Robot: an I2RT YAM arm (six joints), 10 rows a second.
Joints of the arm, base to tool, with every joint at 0 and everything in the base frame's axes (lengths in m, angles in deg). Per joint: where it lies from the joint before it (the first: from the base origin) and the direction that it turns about. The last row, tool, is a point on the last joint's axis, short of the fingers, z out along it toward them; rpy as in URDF.
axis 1: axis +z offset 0 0 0.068
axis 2: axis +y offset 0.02 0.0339 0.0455
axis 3: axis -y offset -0.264 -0.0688 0
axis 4: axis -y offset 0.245 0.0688 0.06
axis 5: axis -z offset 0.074 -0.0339 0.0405
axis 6: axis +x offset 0.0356 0 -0.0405
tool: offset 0 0 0 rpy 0 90 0
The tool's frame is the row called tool.
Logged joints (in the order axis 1, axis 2, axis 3, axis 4, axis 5, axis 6), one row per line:
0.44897, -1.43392, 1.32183, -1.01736, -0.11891, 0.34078
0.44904, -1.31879, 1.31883, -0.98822, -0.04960, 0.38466
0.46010, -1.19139, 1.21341, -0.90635, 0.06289, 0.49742
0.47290, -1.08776, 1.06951, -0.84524, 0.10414, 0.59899
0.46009, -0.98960, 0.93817, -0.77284, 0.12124, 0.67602
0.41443, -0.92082, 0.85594, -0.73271, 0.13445, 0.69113
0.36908, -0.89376, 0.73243, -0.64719, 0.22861, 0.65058
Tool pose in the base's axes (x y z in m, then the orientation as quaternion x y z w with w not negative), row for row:
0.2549, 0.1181, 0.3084, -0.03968, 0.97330, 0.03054, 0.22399
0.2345, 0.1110, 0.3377, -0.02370, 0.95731, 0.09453, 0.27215
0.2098, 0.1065, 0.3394, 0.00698, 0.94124, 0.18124, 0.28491
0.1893, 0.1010, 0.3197, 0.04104, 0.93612, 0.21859, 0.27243
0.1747, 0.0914, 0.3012, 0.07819, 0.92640, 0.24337, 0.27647
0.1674, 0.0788, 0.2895, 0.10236, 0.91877, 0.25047, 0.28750
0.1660, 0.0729, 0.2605, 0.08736, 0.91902, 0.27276, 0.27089
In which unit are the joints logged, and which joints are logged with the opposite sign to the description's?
The joints are logged in radians. Opposite sign: axis 2, axis 5.
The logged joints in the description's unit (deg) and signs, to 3 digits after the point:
25.724, 82.158, 75.735, -58.290, 6.813, 19.525
25.728, 75.561, 75.563, -56.621, 2.842, 22.039
26.362, 68.262, 69.523, -51.930, -3.603, 28.500
27.095, 62.324, 61.278, -48.429, -5.967, 34.320
26.361, 56.700, 53.753, -44.280, -6.947, 38.733
23.745, 52.759, 49.042, -41.981, -7.703, 39.599
21.147, 51.209, 41.965, -37.081, -13.098, 37.275

